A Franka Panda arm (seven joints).
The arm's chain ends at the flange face. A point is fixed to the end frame.
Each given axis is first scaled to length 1.
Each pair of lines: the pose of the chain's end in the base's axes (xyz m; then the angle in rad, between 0 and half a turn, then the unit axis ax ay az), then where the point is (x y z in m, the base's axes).
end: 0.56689, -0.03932, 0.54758, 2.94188, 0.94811, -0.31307, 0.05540
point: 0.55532 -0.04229 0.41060
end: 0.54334, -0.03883, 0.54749, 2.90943, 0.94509, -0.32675, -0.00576
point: 0.51512 -0.03988 0.41292
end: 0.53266, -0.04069, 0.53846, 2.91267, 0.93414, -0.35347, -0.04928
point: 0.49468 -0.03575 0.40640
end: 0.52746, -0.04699, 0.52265, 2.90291, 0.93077, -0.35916, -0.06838
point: 0.48462 -0.04099 0.39213
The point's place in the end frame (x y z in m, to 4 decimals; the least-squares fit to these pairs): -0.0303 -0.0118 0.1336
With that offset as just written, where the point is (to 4 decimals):
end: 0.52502, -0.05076, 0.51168, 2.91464, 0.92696, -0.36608, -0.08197
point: 0.4798 -0.0415 0.3822
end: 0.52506, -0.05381, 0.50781, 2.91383, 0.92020, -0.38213, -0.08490
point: 0.4798 -0.0433 0.3784
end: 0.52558, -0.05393, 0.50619, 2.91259, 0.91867, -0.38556, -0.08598
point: 0.4801 -0.0432 0.3769
